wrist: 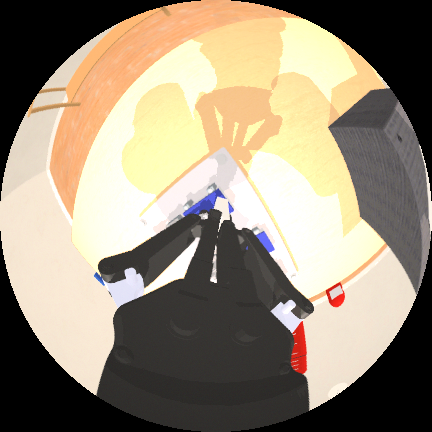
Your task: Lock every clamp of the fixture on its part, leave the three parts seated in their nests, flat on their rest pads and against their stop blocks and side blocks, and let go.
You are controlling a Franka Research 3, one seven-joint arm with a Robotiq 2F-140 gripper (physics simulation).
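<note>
The fixture's pale base plate (165, 201) lies on the table, one corner pointing to the top of the wrist view. Blue blocks (200, 204) (265, 242) and small silver fittings (212, 188) (188, 204) stand on it. My gripper (219, 206) is shut, its fingertips over the plate close to the larger blue block. A small whitish piece (222, 204) shows just beyond the tips; I cannot tell whether they touch it. My fingers and gripper body hide much of the fixture, so the clamps, the three parts and their seating cannot be made out.
A dark grey block (357, 150) stands at the right. A red item with a pale face (336, 295) and a longer red piece (299, 350) show at the lower right. A bit of blue (99, 278) shows at the left. The wooden table (75, 150) carries the arm's shadow.
</note>
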